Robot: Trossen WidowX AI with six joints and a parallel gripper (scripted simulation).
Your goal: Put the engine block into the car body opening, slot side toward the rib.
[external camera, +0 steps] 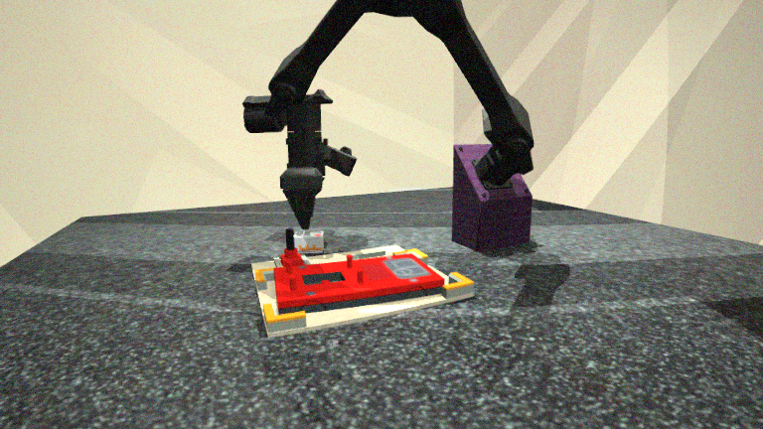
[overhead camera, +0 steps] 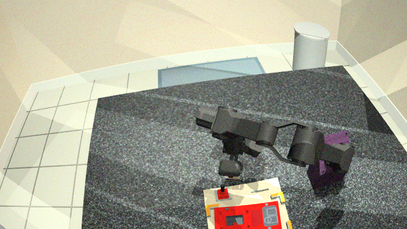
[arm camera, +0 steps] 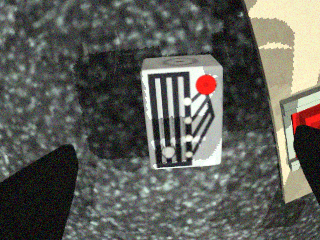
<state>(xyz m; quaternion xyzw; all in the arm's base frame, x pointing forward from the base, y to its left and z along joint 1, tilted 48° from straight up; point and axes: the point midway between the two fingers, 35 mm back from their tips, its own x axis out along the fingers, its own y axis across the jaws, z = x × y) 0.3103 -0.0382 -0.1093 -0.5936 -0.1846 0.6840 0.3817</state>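
Now: gripper tip 40 mm above the engine block. Also, from my gripper tip: cream base plate (10 mm behind, 180 mm to the left, 40 mm below); black peg (50 mm ahead, 80 mm to the left, 20 mm below).
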